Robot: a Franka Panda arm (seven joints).
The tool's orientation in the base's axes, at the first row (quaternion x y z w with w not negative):
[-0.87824 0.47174 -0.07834 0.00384]
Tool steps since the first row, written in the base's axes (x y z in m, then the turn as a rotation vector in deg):
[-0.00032 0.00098 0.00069 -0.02 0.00 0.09]
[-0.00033 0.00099 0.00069 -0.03 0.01 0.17]
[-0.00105 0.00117 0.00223 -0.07 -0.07 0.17]
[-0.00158 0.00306 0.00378 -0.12 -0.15 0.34]
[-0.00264 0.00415 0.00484 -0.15 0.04 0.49]
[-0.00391 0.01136 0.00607 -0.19 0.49 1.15]
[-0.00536 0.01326 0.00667 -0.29 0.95 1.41]
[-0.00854 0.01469 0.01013 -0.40 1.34 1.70]
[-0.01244 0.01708 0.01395 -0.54 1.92 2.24]
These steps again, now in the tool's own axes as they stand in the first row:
[-0.00089 -0.00033 -0.00079 0.00 0.01 -0.09]
[-0.00091 -0.00033 -0.00079 0.00 0.01 -0.17]
[-0.00124 0.00004 -0.00243 0.04 0.08 -0.17]
[-0.00289 -0.00069 -0.00416 0.10 0.16 -0.34]
[-0.00423 -0.00051 -0.00543 -0.05 0.06 -0.51]
[-0.01073 -0.00356 -0.00731 -0.36 -0.21 -1.20]
[-0.01301 -0.00346 -0.00824 -0.76 -0.40 -1.50]
[-0.01546 -0.00190 -0.01220 -1.10 -0.55 -1.83]
[-0.01904 -0.00030 -0.01668 -1.58 -0.80 -2.42]

